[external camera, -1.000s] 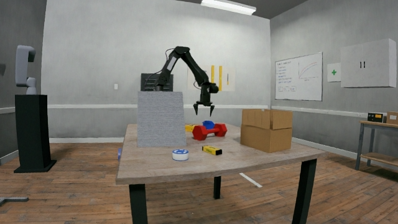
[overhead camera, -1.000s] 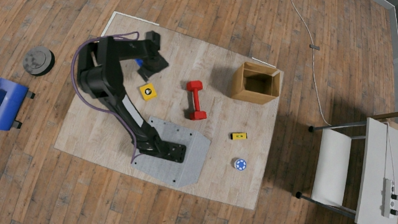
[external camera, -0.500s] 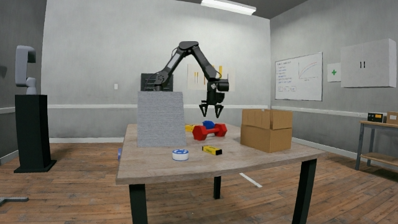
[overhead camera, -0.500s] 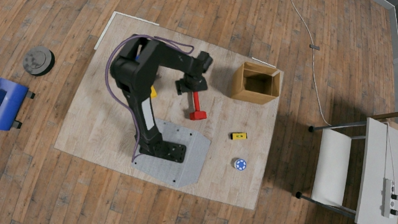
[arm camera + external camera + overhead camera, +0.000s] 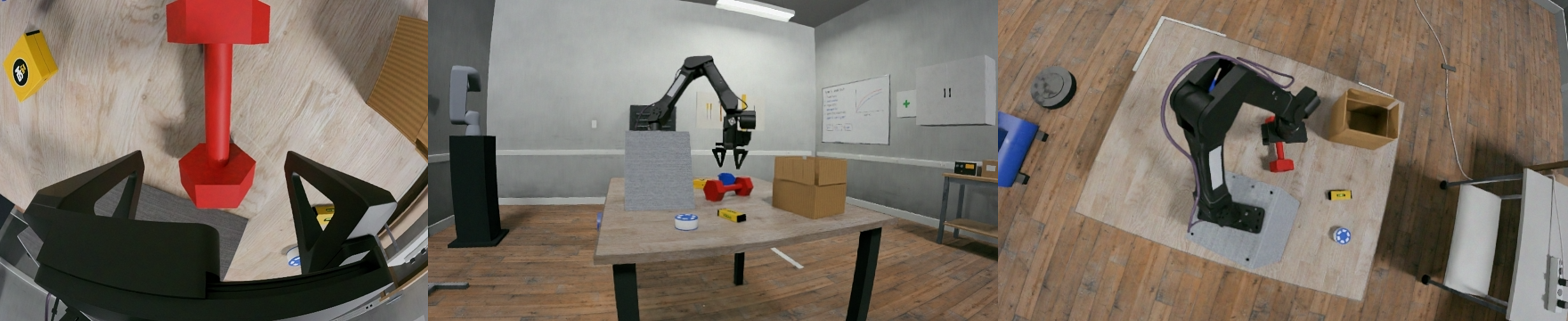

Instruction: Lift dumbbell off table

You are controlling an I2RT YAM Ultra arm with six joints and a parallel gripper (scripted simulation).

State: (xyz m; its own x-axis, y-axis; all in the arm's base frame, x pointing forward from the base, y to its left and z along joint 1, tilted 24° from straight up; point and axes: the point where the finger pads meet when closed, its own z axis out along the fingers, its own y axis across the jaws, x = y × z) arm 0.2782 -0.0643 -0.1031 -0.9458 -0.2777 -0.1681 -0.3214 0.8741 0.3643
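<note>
The red dumbbell lies 9 cm below my hand. Round my hand: blue tray (15 cm ahead, 32 cm to the left, 10 cm below).
</note>
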